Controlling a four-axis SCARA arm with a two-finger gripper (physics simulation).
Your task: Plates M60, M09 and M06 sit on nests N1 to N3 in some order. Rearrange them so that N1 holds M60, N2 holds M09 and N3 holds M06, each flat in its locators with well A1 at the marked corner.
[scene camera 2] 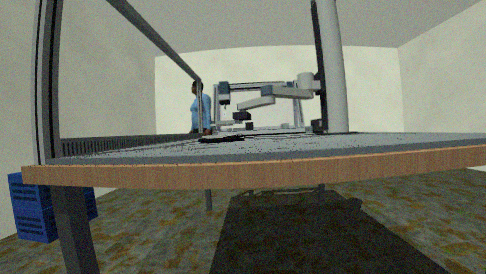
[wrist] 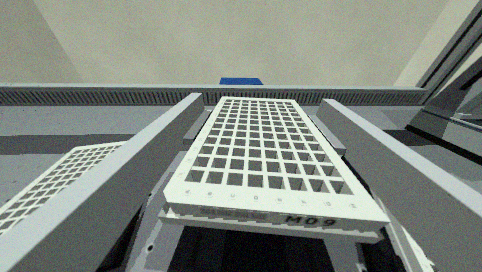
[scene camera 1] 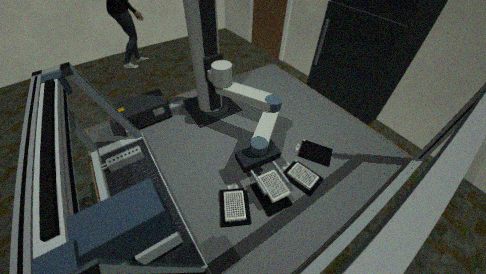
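Pixels of known places: gripper, fingertip midpoint: [scene camera 2: 218, 123] [wrist: 259, 107] [scene camera 1: 277, 188]; arm's base, origin of the base link: [scene camera 1: 210, 107].
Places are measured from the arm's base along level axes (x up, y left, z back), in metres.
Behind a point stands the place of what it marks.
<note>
My gripper [scene camera 1: 272, 183] @(x 0.114, y -0.084, z -0.728 m) [scene camera 2: 226, 122] @(x 0.114, y -0.084, z -0.728 m) [wrist: 259, 107] @(x 0.114, y -0.084, z -0.728 m) is shut on plate M09 [scene camera 1: 274, 187] @(x 0.104, y -0.085, z -0.715 m) [wrist: 260, 150] @(x 0.109, y -0.076, z -0.677 m), whose long sides lie between the fingers. M09 looks level, raised above a black nest [scene camera 1: 274, 205] @(x 0.025, y -0.103, z -0.754 m) that shows below it and holds no plate. A white plate [scene camera 1: 234, 205] @(x 0.038, y -0.247, z -0.663 m) sits in the nest [scene camera 1: 223, 221] @(x 0.028, y -0.312, z -0.697 m) to the left in scene camera 1. Another white plate [scene camera 1: 303, 175] @(x 0.036, y 0.103, z -0.722 m) sits in the nest [scene camera 1: 313, 189] @(x 0.024, y 0.095, z -0.799 m) to the right, and shows at the left in the wrist view [wrist: 60, 177] @(x 0.036, y 0.128, z -0.723 m). Their names and the nest labels cannot be read.
A black nest [scene camera 1: 315, 153] @(x 0.024, y 0.263, z -0.660 m) without a plate lies farther right. The arm's column [scene camera 1: 202, 60] @(x 0.365, y -0.045, z -0.059 m) [scene camera 2: 334, 70] @(x 0.379, y 0.072, z -0.021 m) rises at the back. A blue-grey machine [scene camera 1: 117, 215] @(x 0.501, y -0.540, z -0.742 m) in a frame stands left of the nests. A dark box [scene camera 1: 145, 112] @(x 0.114, y -0.387, z 0.035 m) stands near the column. Frame rails edge the table [scene camera 1: 200, 165] @(x 0.013, y -0.267, z -0.386 m) [scene camera 2: 250, 175] @(x -0.019, y 0.750, z -0.530 m).
</note>
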